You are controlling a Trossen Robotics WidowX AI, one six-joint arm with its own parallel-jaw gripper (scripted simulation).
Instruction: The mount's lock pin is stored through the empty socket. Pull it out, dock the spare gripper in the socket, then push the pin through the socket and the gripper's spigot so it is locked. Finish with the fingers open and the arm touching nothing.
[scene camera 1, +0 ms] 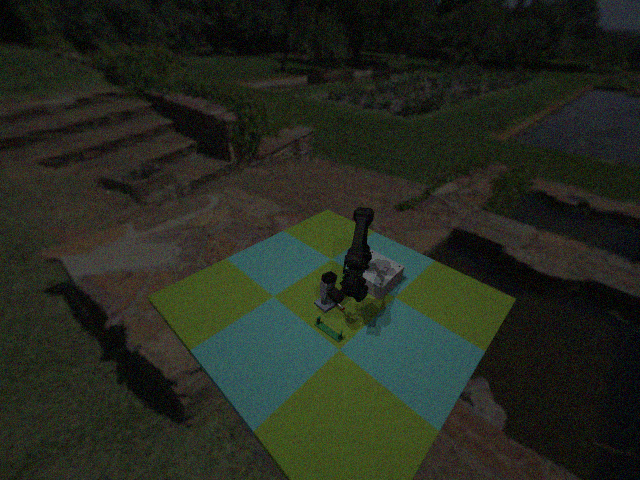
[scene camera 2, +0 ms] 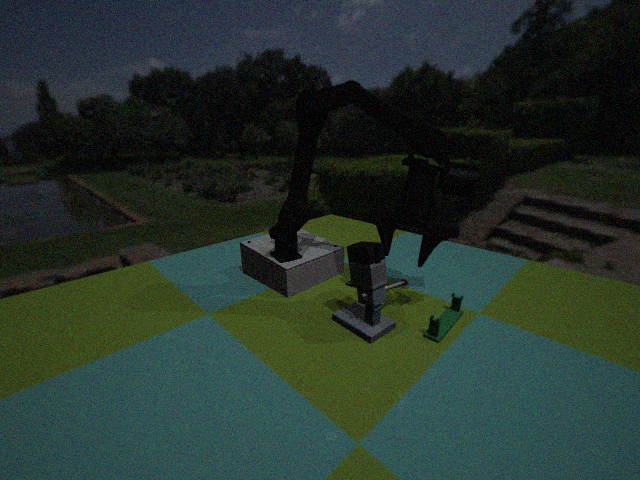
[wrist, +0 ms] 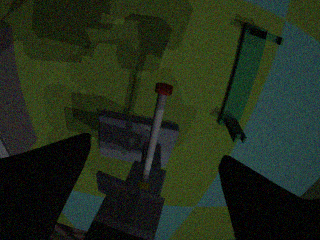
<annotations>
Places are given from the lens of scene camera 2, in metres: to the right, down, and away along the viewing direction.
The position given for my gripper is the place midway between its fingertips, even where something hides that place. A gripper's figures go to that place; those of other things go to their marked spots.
my gripper [scene camera 2: 402, 261]: 0.18, 0.05, 0.66
spare gripper [scene camera 2: 367, 265]: 0.09, 0.05, 0.56
green cradle [scene camera 2: 438, 328]: 0.23, 0.17, 0.58
mount [scene camera 2: 366, 321]: 0.10, 0.17, 0.62
The marked spots on the mount and the spare gripper are 0.13 m apart.
</annotations>
